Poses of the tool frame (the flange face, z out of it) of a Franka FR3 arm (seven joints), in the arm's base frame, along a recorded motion.
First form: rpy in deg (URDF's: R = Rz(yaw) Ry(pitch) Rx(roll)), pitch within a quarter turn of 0, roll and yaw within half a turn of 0; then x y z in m.
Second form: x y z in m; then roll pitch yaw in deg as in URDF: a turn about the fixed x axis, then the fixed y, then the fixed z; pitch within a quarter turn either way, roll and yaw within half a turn. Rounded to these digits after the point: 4 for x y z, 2 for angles.
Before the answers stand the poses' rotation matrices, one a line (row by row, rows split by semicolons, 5 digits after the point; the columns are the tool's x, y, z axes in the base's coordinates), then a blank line. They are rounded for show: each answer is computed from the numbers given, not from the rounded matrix.
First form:
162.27, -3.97, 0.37, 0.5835, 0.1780, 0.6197
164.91, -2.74, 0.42, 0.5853, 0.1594, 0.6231
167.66, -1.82, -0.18, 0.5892, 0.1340, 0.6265
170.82, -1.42, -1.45, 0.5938, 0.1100, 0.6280
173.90, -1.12, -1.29, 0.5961, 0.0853, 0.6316
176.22, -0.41, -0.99, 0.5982, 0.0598, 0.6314
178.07, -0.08, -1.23, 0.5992, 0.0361, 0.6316
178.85, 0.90, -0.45, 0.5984, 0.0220, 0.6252
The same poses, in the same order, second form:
0.99758 -0.01493 0.06791; 0.00644 -0.95262 -0.30410; 0.06923 0.30380 -0.95022
0.99883 -0.00537 0.04806; 0.00732 -0.96558 -0.25999; 0.04780 0.26004 -0.96441
0.99949 -0.00986 0.03035; -0.00314 -0.97687 -0.21381; 0.03176 0.21360 -0.97640
0.99937 -0.02893 0.02042; -0.02530 -0.98678 -0.16010; 0.02478 0.15949 -0.98689
0.99956 -0.02446 0.01704; -0.02251 -0.99404 -0.10667; 0.01955 0.10624 -0.99415
0.99983 -0.01771 0.00600; -0.01728 -0.99767 -0.06604; 0.00716 0.06592 -0.99780
0.99977 -0.02150 0.00067; -0.02147 -0.99920 -0.03370; 0.00140 0.03368 -0.99943
0.99985 -0.00754 -0.01586; -0.00785 -0.99977 -0.01995; -0.01571 0.02007 -0.99968

0.5835, 0.1780, 0.6197, 162.27, -3.97, 0.37
0.5853, 0.1594, 0.6231, 164.91, -2.74, 0.42
0.5892, 0.1340, 0.6265, 167.66, -1.82, -0.18
0.5938, 0.1100, 0.6280, 170.82, -1.42, -1.45
0.5961, 0.0853, 0.6316, 173.90, -1.12, -1.29
0.5982, 0.0598, 0.6314, 176.22, -0.41, -0.99
0.5992, 0.0361, 0.6316, 178.07, -0.08, -1.23
0.5984, 0.0220, 0.6252, 178.85, 0.90, -0.45

